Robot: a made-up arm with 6 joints. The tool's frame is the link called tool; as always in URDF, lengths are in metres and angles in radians. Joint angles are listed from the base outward.
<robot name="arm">
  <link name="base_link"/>
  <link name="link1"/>
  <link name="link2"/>
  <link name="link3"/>
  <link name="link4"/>
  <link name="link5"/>
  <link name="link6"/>
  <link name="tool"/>
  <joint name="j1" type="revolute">
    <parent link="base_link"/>
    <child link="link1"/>
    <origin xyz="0 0 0.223" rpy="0 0 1.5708"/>
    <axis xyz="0 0 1"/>
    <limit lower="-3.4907" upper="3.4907"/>
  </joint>
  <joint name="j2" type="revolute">
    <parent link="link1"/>
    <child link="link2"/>
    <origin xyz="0 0 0" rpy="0 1.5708 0"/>
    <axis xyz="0 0 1"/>
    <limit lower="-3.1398" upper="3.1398"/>
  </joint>
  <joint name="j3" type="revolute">
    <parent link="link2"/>
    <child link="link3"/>
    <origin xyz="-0.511 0 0" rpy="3.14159 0 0"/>
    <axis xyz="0 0 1"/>
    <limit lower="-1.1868" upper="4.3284"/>
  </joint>
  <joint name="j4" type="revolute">
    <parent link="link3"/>
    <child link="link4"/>
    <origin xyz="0 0 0" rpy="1.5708 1.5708 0"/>
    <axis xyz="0 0 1"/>
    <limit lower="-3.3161" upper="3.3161"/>
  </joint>
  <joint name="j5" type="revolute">
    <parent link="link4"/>
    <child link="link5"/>
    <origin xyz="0 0 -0.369" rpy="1.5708 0 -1.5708"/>
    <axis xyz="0 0 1"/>
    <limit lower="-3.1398" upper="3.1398"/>
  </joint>
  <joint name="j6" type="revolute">
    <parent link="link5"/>
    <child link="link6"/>
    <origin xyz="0 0 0.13" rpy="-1.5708 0 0"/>
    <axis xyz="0 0 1"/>
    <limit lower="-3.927" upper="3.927"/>
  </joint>
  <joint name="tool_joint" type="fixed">
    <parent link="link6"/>
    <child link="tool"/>
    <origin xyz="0 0 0" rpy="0 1.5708 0"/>
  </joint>
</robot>
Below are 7 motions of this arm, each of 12 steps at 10 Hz.
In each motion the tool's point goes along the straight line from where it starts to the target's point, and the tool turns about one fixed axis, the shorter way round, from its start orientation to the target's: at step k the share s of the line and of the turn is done. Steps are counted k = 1, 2, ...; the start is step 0. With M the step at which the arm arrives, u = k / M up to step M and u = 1 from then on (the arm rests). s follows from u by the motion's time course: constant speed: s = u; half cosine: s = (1 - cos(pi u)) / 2; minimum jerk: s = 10 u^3 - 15 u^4 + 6 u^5.
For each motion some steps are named. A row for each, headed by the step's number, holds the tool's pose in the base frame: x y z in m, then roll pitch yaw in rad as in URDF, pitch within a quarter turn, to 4 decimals.
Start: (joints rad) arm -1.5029 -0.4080 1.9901 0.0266 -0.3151 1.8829
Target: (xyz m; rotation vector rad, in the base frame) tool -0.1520 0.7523 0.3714 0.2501 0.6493 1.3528
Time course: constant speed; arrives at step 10
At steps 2, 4, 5, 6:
2: -0.1600 0.5239 0.8257 1.0550 -0.7840 1.7085
4: -0.1580 0.5810 0.7121 0.9388 -0.5079 1.7004
5: -0.1570 0.6095 0.6553 0.8855 -0.3705 1.6839
6: -0.1560 0.6381 0.5986 0.8321 -0.2342 1.6607

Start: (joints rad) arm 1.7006 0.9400 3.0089 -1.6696 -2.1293 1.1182
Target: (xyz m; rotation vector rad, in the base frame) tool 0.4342 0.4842 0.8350 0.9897 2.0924 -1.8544
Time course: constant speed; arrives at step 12
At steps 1, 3, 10, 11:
1: -0.0170 0.3570 0.9041 -1.7109 0.5344 3.0323
3: 0.0650 0.3801 0.8915 -1.7297 0.5427 2.9734
10: 0.3522 0.4611 0.8476 -1.7999 0.5637 2.7639
11: 0.3932 0.4726 0.8413 -1.8104 0.5657 2.7336

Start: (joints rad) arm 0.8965 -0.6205 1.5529 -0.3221 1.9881 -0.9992
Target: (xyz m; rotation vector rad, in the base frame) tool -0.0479 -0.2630 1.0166 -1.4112 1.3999 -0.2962
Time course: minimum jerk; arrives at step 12
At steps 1, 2, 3, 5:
1: -0.1978 -0.4450 0.9663 -1.8194 0.9684 -1.7042
2: -0.1932 -0.4395 0.9679 -1.8226 0.9533 -1.6886
3: -0.1830 -0.4270 0.9713 -1.8308 0.9197 -1.6546
5: -0.1464 -0.3825 0.9836 -1.8711 0.8011 -1.5397

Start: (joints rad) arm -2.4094 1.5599 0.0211 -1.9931 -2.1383 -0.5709
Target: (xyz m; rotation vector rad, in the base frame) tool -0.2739 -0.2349 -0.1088 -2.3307 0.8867 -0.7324
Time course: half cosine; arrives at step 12
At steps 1, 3, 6, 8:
1: -0.2652 -0.3086 -0.1434 -2.6031 -0.5750 -1.2351
3: -0.2663 -0.2989 -0.1389 -2.5828 -0.5347 -1.1836
6: -0.2695 -0.2724 -0.1264 -2.5182 -0.4298 -1.0434
8: -0.2717 -0.2536 -0.1176 -2.4650 -0.3609 -0.9436

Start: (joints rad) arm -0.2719 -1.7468 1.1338 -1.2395 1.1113 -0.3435
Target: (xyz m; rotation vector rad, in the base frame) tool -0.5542 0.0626 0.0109 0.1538 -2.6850 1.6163
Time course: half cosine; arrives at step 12
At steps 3, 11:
3: -0.7715 0.1642 0.2982 -1.6868 0.1557 -2.4847
11: -0.5585 0.0646 0.0166 -2.0540 -0.0477 -3.0489

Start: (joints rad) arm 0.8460 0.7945 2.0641 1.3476 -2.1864 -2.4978
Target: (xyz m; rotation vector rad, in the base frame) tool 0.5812 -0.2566 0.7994 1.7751 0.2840 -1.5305
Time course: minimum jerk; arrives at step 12
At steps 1, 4, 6, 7, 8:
1: 0.2572 0.2426 0.9702 2.1239 0.6525 -0.7228
4: 0.3239 0.1399 0.9350 2.0383 0.7597 -0.7127
6: 0.4184 -0.0057 0.8852 1.9010 0.9118 -0.7217
7: 0.4683 -0.0827 0.8589 1.8150 0.9914 -0.7427
8: 0.5129 -0.1513 0.8354 1.7254 1.0611 -0.7755

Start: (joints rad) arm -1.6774 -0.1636 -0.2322 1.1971 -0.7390 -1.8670
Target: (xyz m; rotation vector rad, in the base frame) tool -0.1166 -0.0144 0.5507 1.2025 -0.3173 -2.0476
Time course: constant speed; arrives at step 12
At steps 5, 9, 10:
5: -0.0943 -0.1731 0.7093 0.6084 0.4831 -2.2451
9: -0.1070 -0.0824 0.6187 0.6990 0.6196 -2.1024
10: -0.1102 -0.0597 0.5960 0.7268 0.6517 -2.0622

